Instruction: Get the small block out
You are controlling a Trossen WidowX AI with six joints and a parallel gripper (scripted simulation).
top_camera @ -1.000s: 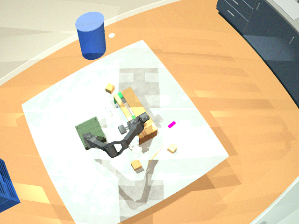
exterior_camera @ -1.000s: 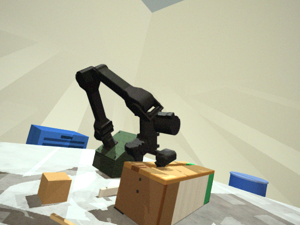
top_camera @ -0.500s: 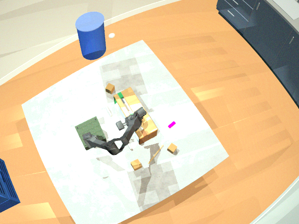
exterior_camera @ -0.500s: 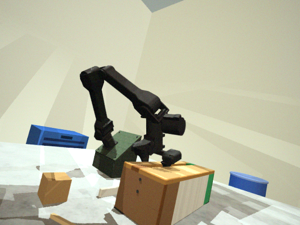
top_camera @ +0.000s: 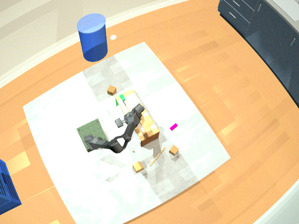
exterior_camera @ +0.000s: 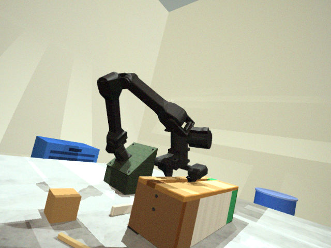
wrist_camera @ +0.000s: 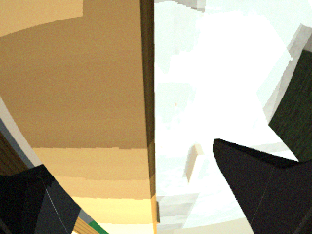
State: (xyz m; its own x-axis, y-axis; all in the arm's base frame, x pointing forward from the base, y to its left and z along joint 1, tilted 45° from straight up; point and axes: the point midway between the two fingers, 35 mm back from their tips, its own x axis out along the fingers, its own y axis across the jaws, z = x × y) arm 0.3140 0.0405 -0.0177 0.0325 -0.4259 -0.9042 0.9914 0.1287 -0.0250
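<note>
Right now my gripper tip is 40 mm short of the green block and 30 mm to the right of it. From my gripper tip the other things lie so: long tan box (40 mm ahead, 10 mm to the right, 20 mm below); thin stick (100 mm ahead, 320 mm to the right, 80 mm below).
</note>
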